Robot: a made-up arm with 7 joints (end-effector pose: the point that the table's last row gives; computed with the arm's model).
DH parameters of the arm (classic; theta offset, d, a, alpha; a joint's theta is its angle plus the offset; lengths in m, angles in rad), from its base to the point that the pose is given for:
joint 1: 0 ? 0 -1.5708
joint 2: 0 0 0 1.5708
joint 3: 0 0.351 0.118 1.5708
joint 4: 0 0 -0.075 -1.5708
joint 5: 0 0.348 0 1.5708
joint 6: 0 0 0.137 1.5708
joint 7: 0 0 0 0
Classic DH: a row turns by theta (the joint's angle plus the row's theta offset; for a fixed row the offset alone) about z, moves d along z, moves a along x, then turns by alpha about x.
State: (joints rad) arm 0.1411 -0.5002 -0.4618 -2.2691 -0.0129 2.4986 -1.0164
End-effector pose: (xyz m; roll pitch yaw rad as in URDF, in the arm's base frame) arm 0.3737 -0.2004 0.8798 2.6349 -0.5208 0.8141
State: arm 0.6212 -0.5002 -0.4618 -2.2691 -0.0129 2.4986 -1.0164
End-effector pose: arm 0.4240 -0.0052 0.8798 2.6349 -0.5208 1.2942
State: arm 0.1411 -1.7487 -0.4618 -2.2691 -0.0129 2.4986 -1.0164
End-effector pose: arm -0.2640 -0.2910 0.9083 0.9059 -0.9289 2.1558
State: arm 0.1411 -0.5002 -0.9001 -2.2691 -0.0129 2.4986 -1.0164
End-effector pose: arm 0.2664 -0.4092 0.8057 2.8606 -0.6063 0.3070
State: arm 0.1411 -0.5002 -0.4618 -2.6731 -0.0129 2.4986 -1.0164
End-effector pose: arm 0.3772 -0.1598 0.6965 3.0098 -0.3222 0.7459
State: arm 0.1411 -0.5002 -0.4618 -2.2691 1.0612 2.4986 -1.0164
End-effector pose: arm 0.3384 -0.2770 0.8058 -2.2676 -0.9869 -0.5170
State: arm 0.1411 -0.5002 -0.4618 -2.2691 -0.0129 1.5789 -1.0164
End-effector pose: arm 0.4062 -0.1846 0.7637 -2.8370 -0.0515 0.7650
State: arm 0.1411 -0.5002 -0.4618 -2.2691 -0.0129 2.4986 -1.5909
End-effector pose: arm 0.3737 -0.2004 0.8798 2.4533 -0.1901 1.3192
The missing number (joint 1, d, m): 0.447
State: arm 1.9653 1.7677 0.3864 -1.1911 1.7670 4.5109 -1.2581
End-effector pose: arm -0.2437 0.3651 0.0761 2.2160 -0.3342 1.4544
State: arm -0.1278 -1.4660 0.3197 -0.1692 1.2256 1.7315 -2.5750
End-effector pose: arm -0.8152 0.1224 0.6530 -1.4874 0.8245 0.0299
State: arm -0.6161 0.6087 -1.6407 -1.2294 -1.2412 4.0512 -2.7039
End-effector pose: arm 0.1031 -0.4585 0.8468 -1.6109 -0.0038 -2.7625
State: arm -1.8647 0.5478 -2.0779 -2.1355 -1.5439 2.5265 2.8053
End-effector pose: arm -0.4776 0.1803 0.6885 -1.4938 -0.8513 -0.0302
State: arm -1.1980 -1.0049 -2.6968 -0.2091 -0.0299 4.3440 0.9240
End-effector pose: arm -0.2075 0.4771 0.7330 -0.1888 0.2911 -0.0695
